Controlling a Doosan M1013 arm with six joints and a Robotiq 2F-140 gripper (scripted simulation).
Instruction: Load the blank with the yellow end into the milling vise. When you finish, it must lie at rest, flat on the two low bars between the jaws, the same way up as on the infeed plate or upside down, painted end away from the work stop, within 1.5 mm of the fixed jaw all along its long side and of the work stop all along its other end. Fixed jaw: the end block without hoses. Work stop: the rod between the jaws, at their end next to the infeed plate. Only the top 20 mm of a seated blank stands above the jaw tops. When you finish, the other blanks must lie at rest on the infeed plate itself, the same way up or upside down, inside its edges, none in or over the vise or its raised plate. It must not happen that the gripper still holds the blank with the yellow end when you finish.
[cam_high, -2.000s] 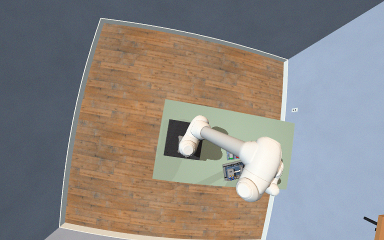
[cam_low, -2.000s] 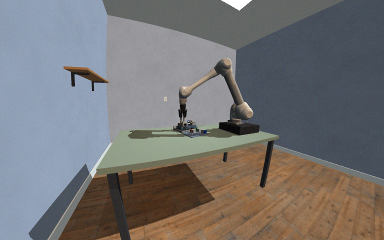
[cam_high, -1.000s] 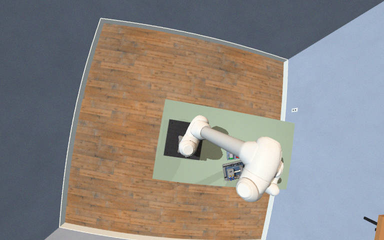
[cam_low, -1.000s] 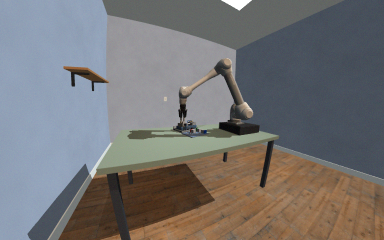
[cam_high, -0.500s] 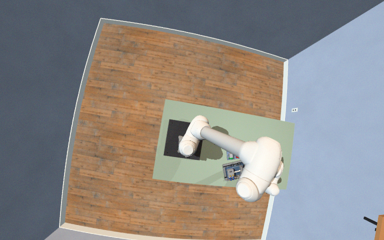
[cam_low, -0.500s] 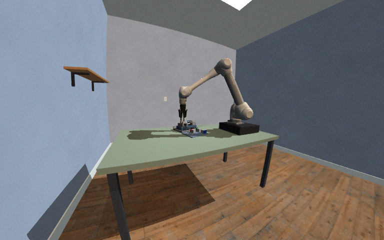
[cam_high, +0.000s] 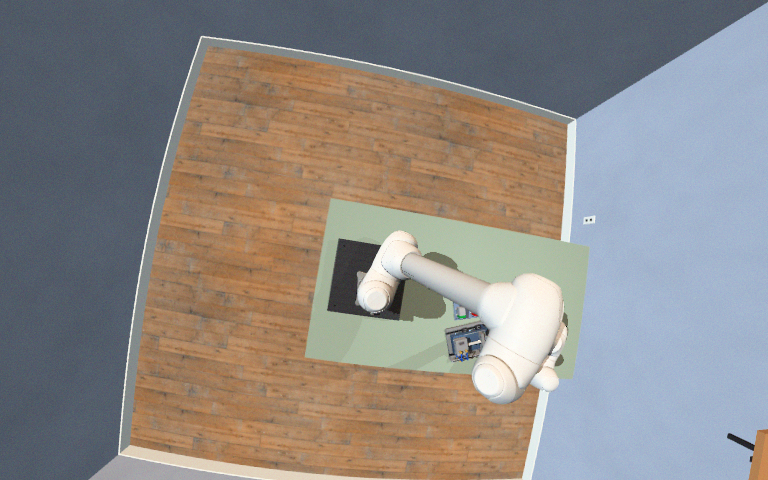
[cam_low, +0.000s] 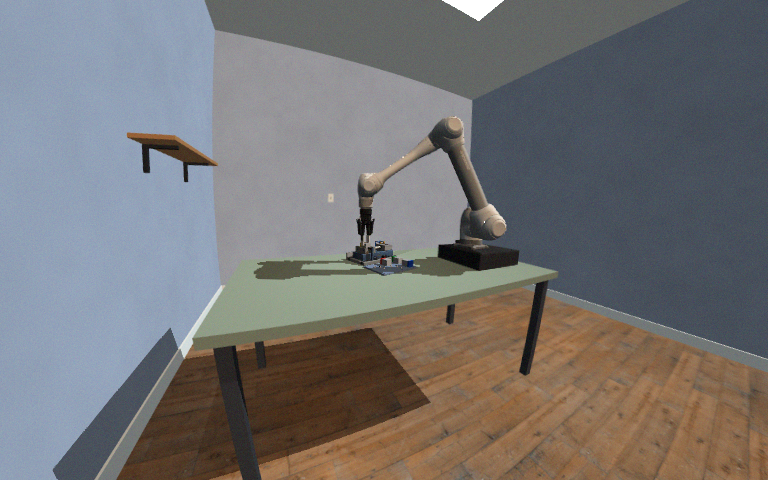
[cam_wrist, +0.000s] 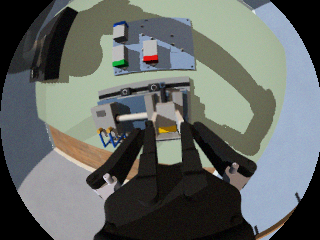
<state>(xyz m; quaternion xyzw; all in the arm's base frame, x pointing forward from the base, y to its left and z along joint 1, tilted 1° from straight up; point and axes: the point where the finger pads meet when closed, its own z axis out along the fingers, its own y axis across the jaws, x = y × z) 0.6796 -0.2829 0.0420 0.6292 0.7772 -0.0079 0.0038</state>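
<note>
Now: the blank with yellow end 30 mm below my hand. Also, from my hand: red-ended blank (60 mm behind, 160 mm to the left, 110 mm below); then green-ended blank (150 mm behind, 150 mm to the left, 110 mm below); then blue infeed plate (60 mm behind, 210 mm to the left, 130 mm below).
</note>
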